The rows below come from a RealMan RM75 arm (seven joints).
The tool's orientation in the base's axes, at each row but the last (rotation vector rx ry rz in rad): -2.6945, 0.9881, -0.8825; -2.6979, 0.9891, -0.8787; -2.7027, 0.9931, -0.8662; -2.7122, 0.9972, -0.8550
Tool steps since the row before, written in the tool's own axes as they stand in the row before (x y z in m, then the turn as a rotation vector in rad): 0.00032, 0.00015, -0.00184, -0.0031, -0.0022, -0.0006; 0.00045, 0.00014, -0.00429, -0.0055, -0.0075, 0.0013; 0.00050, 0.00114, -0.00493, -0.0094, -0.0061, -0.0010; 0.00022, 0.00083, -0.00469, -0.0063, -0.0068, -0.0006
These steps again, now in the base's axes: -0.00094, -0.00019, 0.00161, -0.0010, 0.0037, -0.0003; -0.00224, -0.00009, 0.00369, 0.0015, 0.0092, -0.0013; -0.00308, -0.00086, 0.00395, -0.0030, 0.0107, -0.0017; -0.00291, -0.00044, 0.00375, -0.0005, 0.0093, -0.0004
